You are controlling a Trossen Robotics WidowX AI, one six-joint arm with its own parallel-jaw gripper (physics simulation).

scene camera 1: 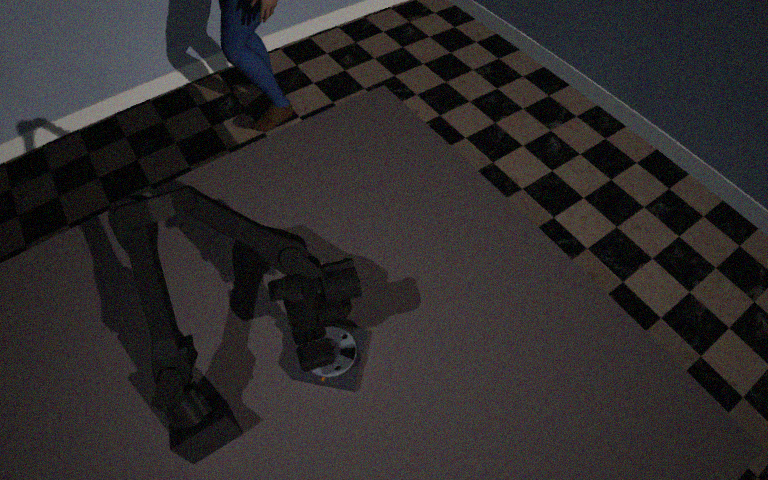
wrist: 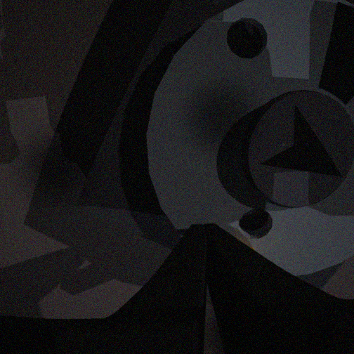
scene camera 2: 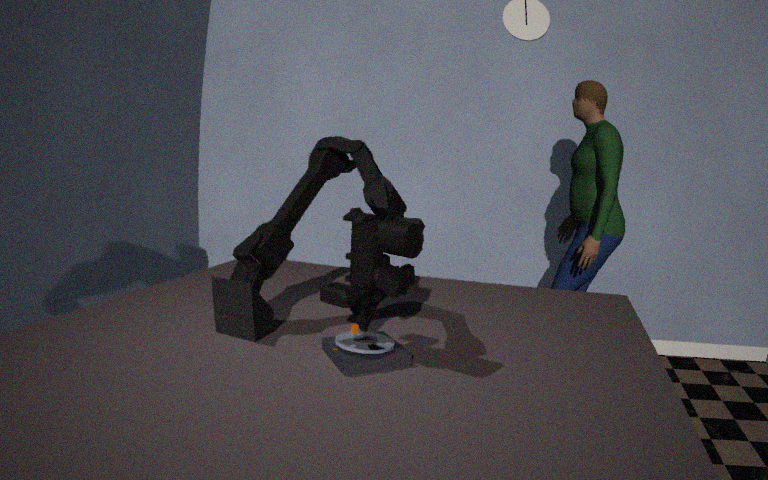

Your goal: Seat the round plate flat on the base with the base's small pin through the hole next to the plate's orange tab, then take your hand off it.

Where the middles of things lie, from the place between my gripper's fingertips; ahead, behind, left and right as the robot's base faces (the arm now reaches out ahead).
Now: hand 40 mm to the left of the round grey plate (scene camera 2: 345, 340) and 20 mm short of it. Round my hand: dark square base (wrist: 118, 188) 40 mm to the right, 20 mm below, 20 mm ahead.
